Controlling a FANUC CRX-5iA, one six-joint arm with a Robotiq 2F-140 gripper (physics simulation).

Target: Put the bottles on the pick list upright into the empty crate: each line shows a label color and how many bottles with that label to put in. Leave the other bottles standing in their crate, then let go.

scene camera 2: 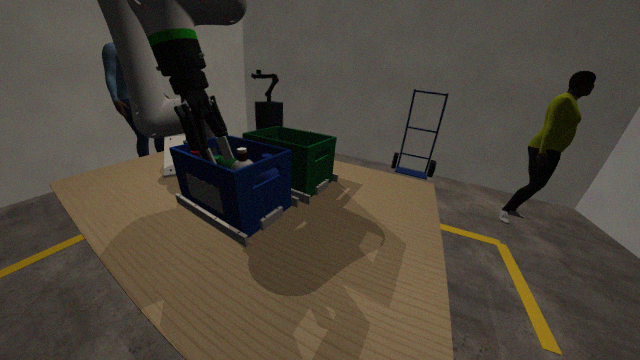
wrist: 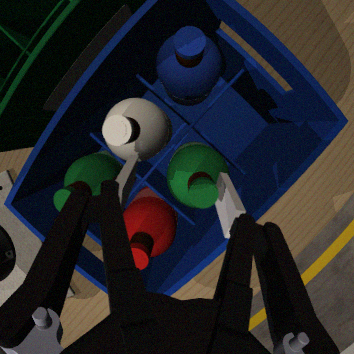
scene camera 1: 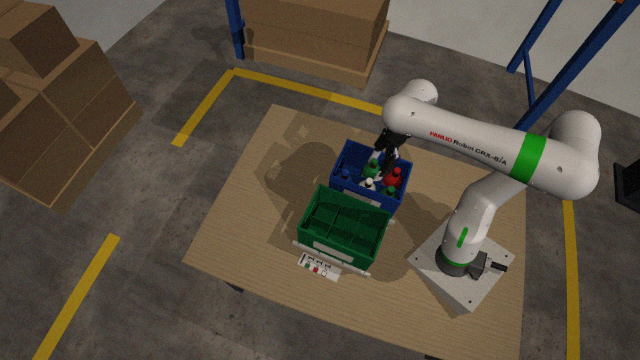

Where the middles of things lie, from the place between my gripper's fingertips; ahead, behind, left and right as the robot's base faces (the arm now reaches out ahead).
Labels:
The red bottle [wrist: 150, 222] is 80 mm behind my hand, 50 mm below it and 30 mm to the right of it. From my hand the other things lie so: blue bottle [wrist: 188, 64]: 90 mm ahead, 80 mm to the left, 50 mm below.

